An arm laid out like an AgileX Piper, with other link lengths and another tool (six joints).
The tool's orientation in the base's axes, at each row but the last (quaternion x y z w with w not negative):
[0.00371, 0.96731, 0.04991, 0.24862]
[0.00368, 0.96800, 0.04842, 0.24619]
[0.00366, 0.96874, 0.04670, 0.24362]
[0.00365, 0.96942, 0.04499, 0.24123]
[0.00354, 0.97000, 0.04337, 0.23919]
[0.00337, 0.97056, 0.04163, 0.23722]
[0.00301, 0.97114, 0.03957, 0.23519]
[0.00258, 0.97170, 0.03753, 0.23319]
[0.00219, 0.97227, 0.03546, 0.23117]
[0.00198, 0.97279, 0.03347, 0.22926]
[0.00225, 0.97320, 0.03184, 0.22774]
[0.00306, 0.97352, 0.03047, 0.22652]
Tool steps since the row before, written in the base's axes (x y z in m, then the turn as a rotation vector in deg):
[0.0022, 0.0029, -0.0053, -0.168, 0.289, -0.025]
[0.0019, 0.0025, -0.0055, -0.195, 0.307, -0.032]
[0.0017, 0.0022, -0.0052, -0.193, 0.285, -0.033]
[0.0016, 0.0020, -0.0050, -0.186, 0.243, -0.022]
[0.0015, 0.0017, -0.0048, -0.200, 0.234, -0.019]
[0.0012, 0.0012, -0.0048, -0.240, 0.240, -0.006]
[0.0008, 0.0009, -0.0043, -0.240, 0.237, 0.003]
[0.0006, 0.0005, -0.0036, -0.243, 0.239, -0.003]
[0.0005, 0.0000, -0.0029, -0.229, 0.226, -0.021]
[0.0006, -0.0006, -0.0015, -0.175, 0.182, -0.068]
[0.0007, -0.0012, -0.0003, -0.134, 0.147, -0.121]
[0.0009, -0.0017, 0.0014, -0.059, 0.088, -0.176]
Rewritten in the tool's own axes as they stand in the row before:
[0.0007, 0.0023, 0.0060, 0.168, 0.288, -0.032]
[0.0010, 0.0019, 0.0059, 0.196, 0.306, -0.037]
[0.0010, 0.0017, 0.0056, 0.194, 0.284, -0.037]
[0.0010, 0.0015, 0.0053, 0.182, 0.243, -0.047]
[0.0009, 0.0013, 0.0051, 0.192, 0.234, -0.057]
[0.0012, 0.0008, 0.0049, 0.222, 0.242, -0.086]
[0.0013, 0.0006, 0.0042, 0.218, 0.240, -0.094]
[0.0011, 0.0002, 0.0035, 0.223, 0.241, -0.090]
[0.0009, -0.0002, 0.0028, 0.219, 0.227, -0.069]
[0.0001, -0.0007, 0.0016, 0.190, 0.179, -0.006]
[-0.0005, -0.0012, 0.0005, 0.176, 0.140, 0.058]
[-0.0015, -0.0016, -0.0010, 0.132, 0.078, 0.137]

